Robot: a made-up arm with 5 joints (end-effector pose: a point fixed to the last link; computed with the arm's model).
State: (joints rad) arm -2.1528 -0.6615 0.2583 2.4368 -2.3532
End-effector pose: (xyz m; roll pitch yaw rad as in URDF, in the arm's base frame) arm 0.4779 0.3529 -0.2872 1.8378 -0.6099 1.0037
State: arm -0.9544 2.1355 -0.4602 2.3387 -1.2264
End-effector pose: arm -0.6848 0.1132 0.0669 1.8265 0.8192 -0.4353
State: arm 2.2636 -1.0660 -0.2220 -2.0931 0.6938
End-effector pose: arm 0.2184 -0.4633 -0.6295 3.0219 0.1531 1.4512
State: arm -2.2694 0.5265 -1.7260 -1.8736 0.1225
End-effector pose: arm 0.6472 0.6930 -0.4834 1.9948 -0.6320 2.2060
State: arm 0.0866 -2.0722 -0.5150 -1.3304 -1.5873
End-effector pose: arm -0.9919 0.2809 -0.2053 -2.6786 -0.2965 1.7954
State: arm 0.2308 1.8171 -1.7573 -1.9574 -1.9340
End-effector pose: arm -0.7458 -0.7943 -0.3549 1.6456 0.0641 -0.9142
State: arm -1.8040 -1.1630 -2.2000 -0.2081 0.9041
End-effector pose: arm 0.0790 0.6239 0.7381 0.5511 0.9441 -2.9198
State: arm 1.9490 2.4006 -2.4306 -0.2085 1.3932
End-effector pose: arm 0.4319 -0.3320 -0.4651 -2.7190 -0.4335 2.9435
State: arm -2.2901 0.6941 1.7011 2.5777 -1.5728
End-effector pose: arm -0.3252 0.4662 -0.0533 -2.3335 -0.5033 0.5550
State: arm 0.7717 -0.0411 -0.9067 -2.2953 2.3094
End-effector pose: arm -0.5014 -0.8244 -0.3162 -2.5391 -0.5975 -2.6207
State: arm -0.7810 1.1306 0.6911 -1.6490 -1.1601
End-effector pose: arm -0.4575 -0.5557 0.6681 -0.4715 0.7337 -1.9913
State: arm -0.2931 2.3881 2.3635 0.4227 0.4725
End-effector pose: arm 0.1438 -0.0335 -0.2723 2.0568 0.0893 -3.0563
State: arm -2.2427 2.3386 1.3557 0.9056 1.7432
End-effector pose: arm 0.2029 0.0958 0.0846 2.3001 -0.6011 1.5991
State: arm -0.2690 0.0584 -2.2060 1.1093 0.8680
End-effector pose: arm -0.1108 0.2174 0.2742 -0.9035 0.6944 -1.9835
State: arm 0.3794 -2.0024 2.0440 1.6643 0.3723
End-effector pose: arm -0.2029 -0.0587 0.0667 2.8066 -1.1647 -2.7005
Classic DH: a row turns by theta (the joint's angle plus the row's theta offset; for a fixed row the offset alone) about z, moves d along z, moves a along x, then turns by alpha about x. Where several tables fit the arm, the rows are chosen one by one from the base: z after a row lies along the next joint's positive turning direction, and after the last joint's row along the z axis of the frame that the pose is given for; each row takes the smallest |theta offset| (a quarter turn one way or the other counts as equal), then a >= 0, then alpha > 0; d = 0 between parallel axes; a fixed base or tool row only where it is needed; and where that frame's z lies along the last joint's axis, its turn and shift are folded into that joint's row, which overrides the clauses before.
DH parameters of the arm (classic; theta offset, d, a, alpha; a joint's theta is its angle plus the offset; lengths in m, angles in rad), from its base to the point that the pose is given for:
joint 1: -1.5708 0.1333 0.0386 1.5708
joint 2: 0 0.2088 -0.0891 -1.5708
joint 3: 0 -0.1606 0.3948 1.5708
joint 4: 0 0.2517 0.089 -1.5708
joint 5: 0.4545 0 0.1321 0
tool (fixed): 1.1163 0.4609 0 0

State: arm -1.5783 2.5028 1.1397 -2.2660 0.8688
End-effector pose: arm -0.1248 -0.3482 0.7551 0.1665 0.7735 -1.5186
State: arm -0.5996 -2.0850 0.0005 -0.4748 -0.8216
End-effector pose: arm -0.3198 0.4315 -0.5557 2.7201 0.4138 0.1319
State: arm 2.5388 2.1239 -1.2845 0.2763 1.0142
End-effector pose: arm 0.3924 -0.4801 -0.1156 -2.2283 -0.3647 2.4831
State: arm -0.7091 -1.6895 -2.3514 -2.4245 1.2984
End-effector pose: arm -0.1610 0.7092 0.8262 0.9699 -0.2449 -3.0935
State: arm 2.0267 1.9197 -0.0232 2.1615 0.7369
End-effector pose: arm 0.4863 -0.1360 0.0894 2.3620 -0.5927 1.5362
